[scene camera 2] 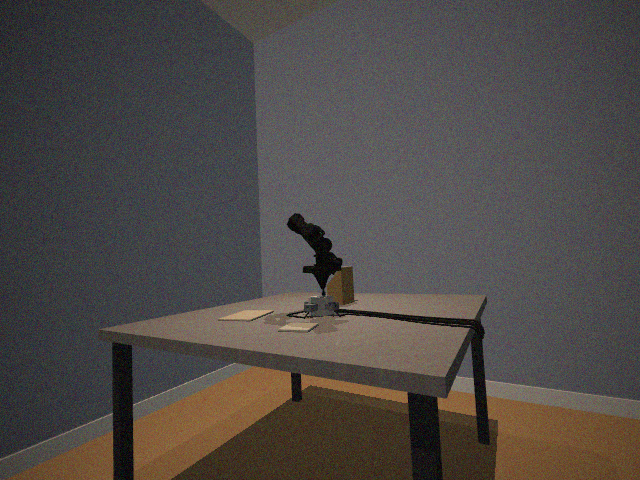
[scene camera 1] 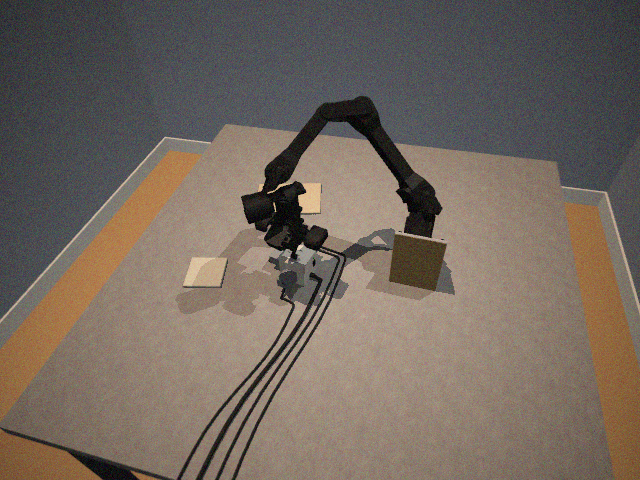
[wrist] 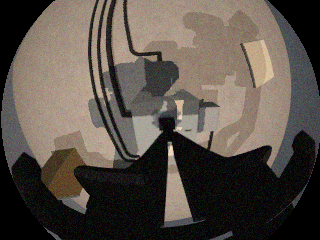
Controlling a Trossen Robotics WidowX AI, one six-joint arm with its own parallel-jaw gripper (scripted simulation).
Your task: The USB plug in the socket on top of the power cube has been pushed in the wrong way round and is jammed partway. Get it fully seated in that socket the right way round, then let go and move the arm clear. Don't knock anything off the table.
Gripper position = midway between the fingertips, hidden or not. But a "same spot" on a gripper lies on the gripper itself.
my gripper: scene camera 2; scene camera 1 294, 250; wrist
same spot on my gripper: (wrist: 236, 188) = (scene camera 2: 323, 271)
